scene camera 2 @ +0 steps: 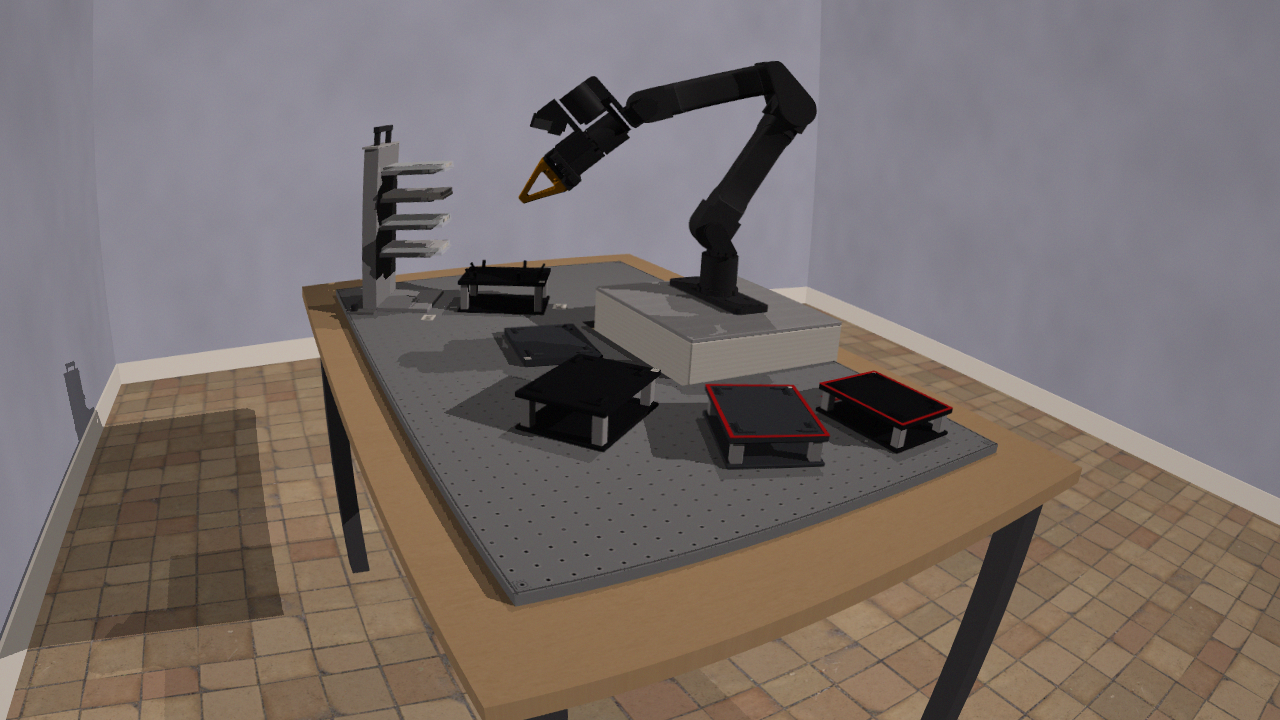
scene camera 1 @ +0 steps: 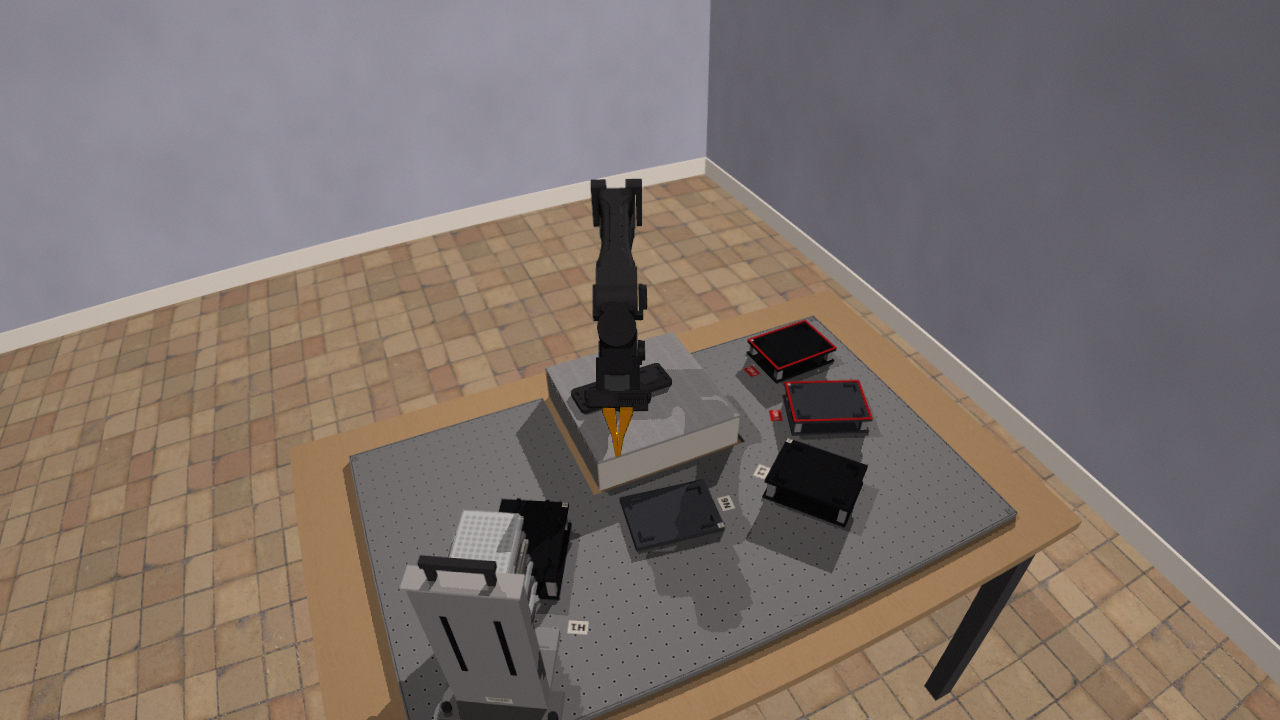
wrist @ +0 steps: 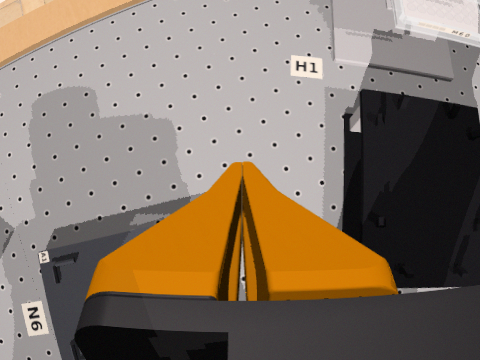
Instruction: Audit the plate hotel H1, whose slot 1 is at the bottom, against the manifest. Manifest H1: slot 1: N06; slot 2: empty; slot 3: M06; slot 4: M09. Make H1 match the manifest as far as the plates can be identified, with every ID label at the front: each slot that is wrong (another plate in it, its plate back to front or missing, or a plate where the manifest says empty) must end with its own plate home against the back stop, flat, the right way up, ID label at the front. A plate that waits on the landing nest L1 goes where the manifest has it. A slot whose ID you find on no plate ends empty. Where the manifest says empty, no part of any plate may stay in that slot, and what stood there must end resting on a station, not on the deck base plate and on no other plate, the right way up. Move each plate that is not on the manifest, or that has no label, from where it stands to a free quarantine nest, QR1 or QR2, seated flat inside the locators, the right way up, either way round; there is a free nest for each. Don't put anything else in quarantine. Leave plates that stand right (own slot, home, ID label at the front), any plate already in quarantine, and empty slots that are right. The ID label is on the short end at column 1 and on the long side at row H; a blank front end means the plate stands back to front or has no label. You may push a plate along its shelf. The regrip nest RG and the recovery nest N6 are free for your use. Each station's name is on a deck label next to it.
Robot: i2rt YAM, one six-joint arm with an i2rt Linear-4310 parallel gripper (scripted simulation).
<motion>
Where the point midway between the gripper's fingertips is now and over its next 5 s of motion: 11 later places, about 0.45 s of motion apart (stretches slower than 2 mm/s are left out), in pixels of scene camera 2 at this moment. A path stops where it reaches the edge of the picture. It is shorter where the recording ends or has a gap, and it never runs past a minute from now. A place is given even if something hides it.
The gripper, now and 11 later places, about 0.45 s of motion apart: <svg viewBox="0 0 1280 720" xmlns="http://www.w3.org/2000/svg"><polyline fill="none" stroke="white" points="520,200 516,195 514,192 512,189 514,186 515,183 515,182 515,165 515,143 515,144 507,152 498,157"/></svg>
</motion>
